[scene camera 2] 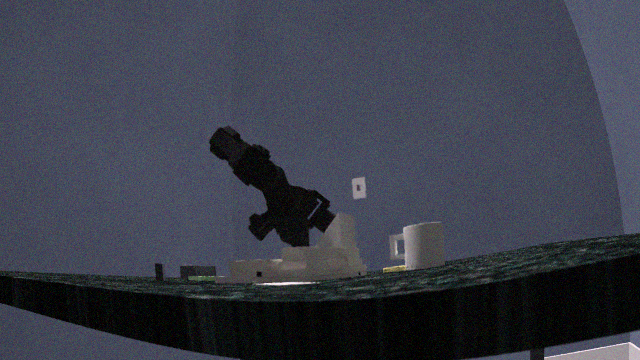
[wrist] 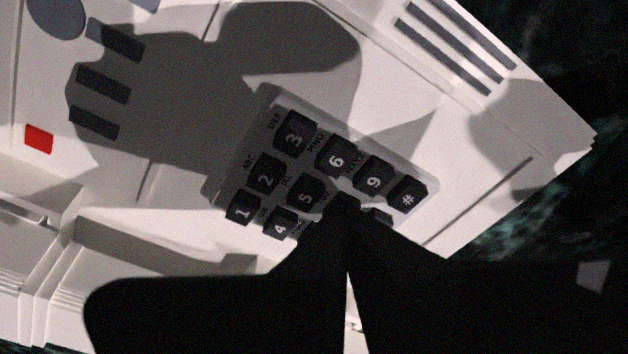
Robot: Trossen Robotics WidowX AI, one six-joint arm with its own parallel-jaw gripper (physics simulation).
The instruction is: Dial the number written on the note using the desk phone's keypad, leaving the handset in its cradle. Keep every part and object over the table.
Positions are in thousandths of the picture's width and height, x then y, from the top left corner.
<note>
I see my gripper (wrist: 545, 623), a white mug (scene camera 2: 663, 682), a desk phone (wrist: 198, 352) and a 3 key (wrist: 471, 380).
The wrist view does not show the white mug: it is out of frame.
</note>
